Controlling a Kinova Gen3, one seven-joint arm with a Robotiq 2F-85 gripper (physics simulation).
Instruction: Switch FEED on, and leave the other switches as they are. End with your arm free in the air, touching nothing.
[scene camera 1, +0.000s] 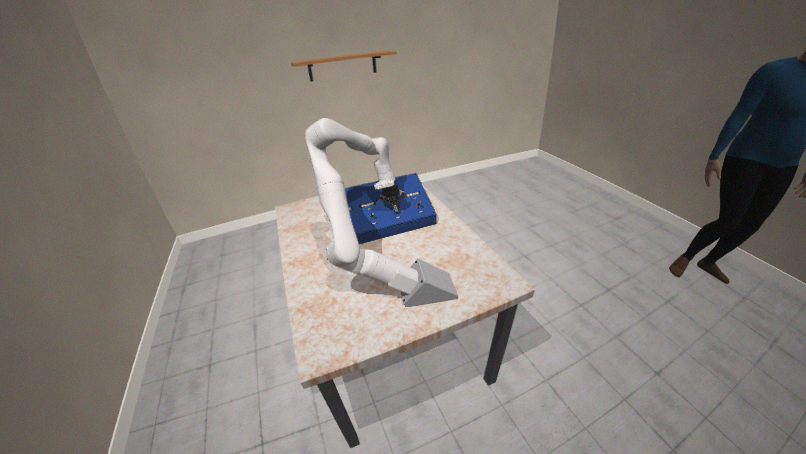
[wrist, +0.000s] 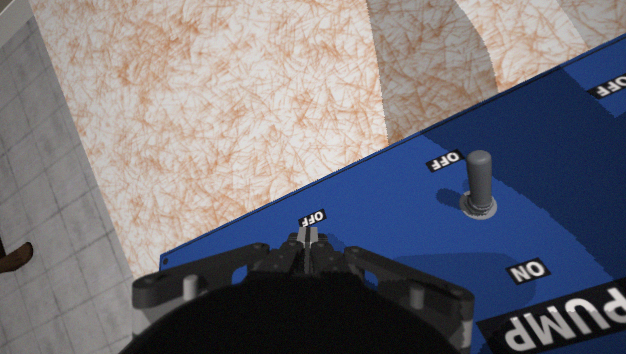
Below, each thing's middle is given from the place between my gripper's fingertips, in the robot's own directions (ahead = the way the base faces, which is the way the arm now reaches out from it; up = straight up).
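There is the blue switch panel (scene camera 1: 363, 200), and my hand is 90 mm short of it. I also find my hand 20 mm above the panel and 70 mm to the right of it.
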